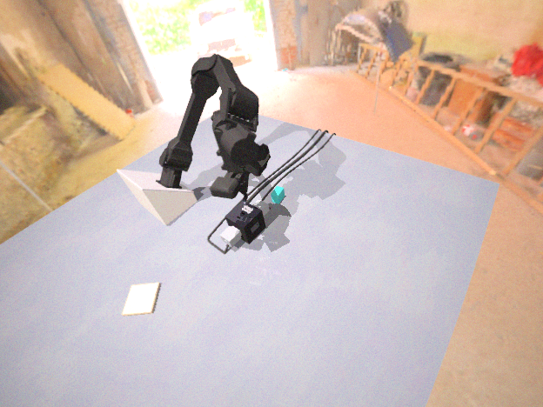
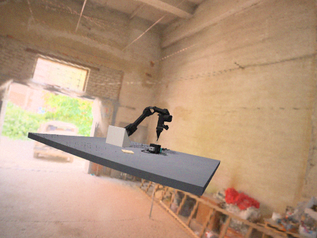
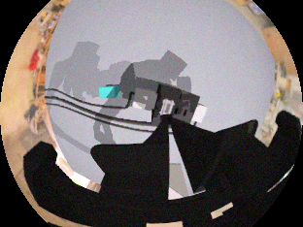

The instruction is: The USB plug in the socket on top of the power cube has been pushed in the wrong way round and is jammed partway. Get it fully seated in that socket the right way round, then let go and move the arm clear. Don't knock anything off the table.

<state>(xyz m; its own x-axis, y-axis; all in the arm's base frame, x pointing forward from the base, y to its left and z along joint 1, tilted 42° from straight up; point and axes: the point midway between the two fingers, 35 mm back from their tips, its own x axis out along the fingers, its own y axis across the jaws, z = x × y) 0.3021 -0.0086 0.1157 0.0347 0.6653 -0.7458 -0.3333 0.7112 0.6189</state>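
Now: the USB plug 2 cm below my gripper tip. The rest, counted from my gripper tip: cream flat tile (36 cm to the right, 13 cm below, 9 cm behind); then teal block (13 cm to the left, 12 cm below).
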